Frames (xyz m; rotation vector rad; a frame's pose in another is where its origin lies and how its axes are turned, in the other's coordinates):
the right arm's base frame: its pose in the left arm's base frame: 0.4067 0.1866 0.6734 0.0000 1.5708 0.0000
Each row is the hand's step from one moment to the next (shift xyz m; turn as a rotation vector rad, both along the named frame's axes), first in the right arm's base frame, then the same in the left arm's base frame.
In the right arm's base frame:
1: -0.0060 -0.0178 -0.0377 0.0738 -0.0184 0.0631
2: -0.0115 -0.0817 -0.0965 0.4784 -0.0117 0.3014
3: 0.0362 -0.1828 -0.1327 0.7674 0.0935 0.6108
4: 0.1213 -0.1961 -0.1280 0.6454 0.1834 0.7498
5: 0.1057 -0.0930 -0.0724 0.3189 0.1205 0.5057
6: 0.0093 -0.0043 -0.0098 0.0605 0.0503 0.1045
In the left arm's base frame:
1: -0.0377 -0.0178 0.0060 0.0631 -0.0184 -0.0738
2: -0.0965 -0.0817 0.0115 0.3014 -0.0117 -0.4784
3: -0.1327 -0.1828 -0.0362 0.6108 0.0935 -0.7674
4: -0.1280 -0.1961 -0.1213 0.7498 0.1834 -0.6454
5: -0.0724 -0.0930 -0.1057 0.5057 0.1205 -0.3189
6: -0.0098 -0.0043 -0.0093 0.1045 0.0503 -0.0605

